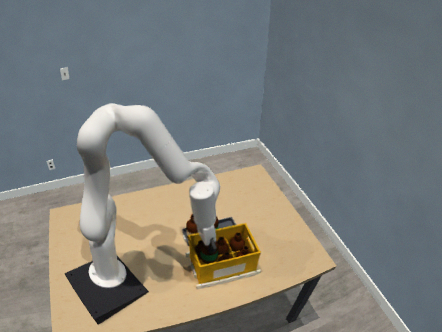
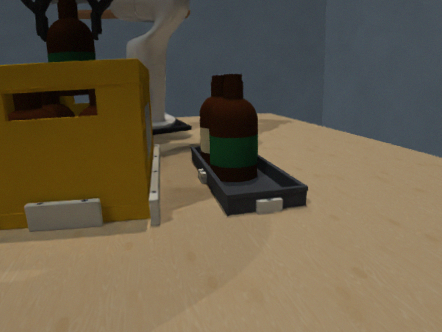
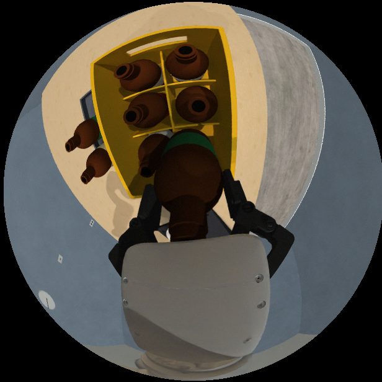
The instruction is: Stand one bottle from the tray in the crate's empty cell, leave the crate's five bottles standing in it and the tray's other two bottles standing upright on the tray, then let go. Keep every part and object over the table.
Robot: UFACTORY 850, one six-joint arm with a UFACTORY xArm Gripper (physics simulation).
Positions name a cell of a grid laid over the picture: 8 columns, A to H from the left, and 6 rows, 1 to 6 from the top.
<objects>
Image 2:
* green-labelled bottle: E3
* cream-labelled bottle: D2
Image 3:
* my gripper: D3
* green-labelled bottle: D3
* green-labelled bottle: B3
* cream-labelled bottle: C3
</objects>
